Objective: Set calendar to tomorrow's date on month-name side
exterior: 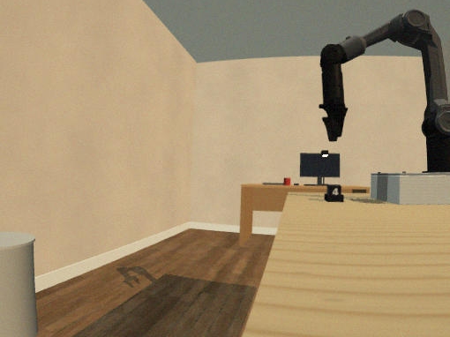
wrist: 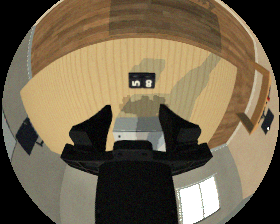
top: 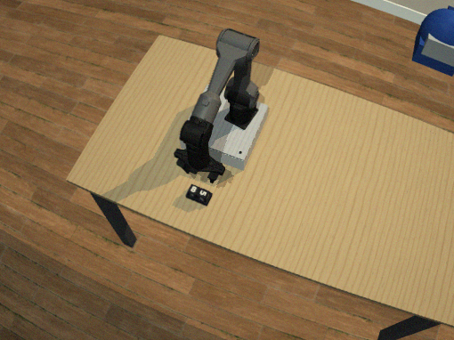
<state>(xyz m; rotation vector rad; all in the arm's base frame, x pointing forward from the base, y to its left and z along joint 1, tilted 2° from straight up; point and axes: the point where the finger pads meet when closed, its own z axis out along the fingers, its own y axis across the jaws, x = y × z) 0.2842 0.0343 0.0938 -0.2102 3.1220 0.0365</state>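
My hand is 14 cm above the black calendar cube. Round my hand: calendar tray (16 cm below, 2 cm to the right).
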